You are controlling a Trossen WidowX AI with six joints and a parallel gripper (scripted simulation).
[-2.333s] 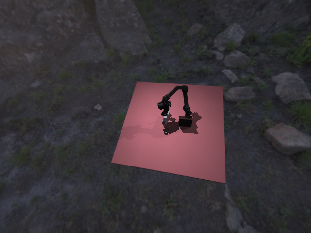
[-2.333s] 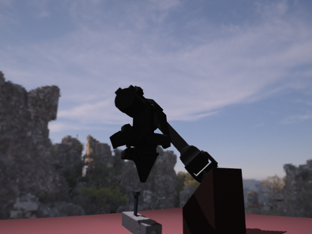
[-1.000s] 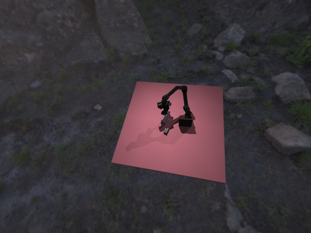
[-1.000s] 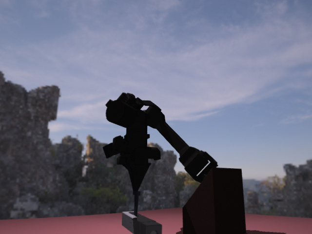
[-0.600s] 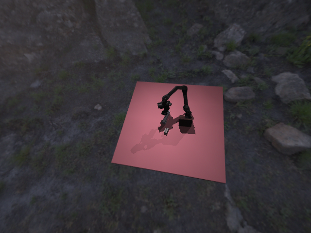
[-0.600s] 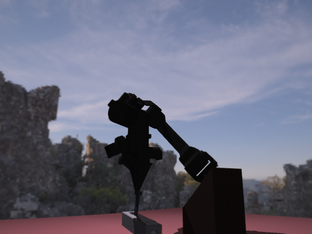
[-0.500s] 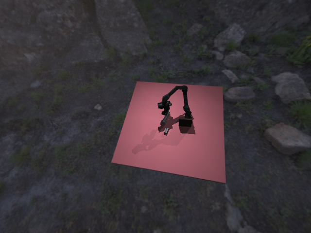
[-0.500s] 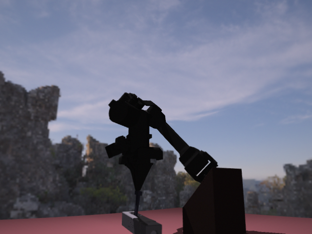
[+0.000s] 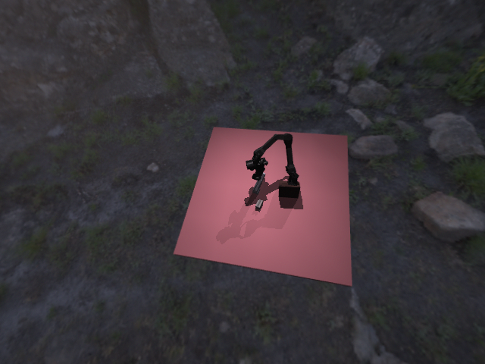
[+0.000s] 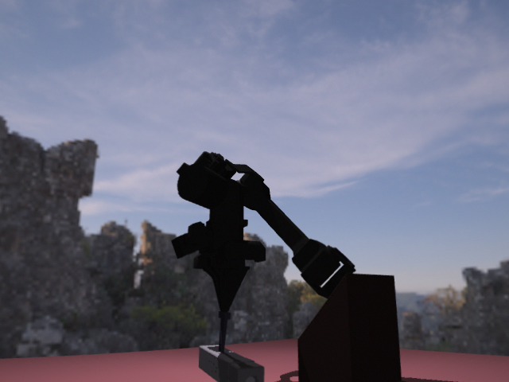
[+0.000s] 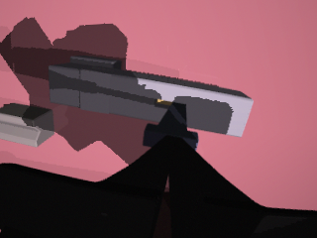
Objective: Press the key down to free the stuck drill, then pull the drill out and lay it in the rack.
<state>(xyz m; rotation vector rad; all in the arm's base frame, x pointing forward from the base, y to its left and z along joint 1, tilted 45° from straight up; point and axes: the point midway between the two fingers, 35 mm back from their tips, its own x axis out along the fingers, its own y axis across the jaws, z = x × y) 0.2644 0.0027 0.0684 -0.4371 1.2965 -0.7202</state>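
The small dark key lies 3 cm below my gripper tip. Also, from my gripper tip: grey block: 9 cm below, 3 cm to the left, 1 cm ahead; then dark rack: 21 cm to the left, 11 cm below, 2 cm behind; then drill: 8 cm below, 5 cm to the left, 2 cm ahead.
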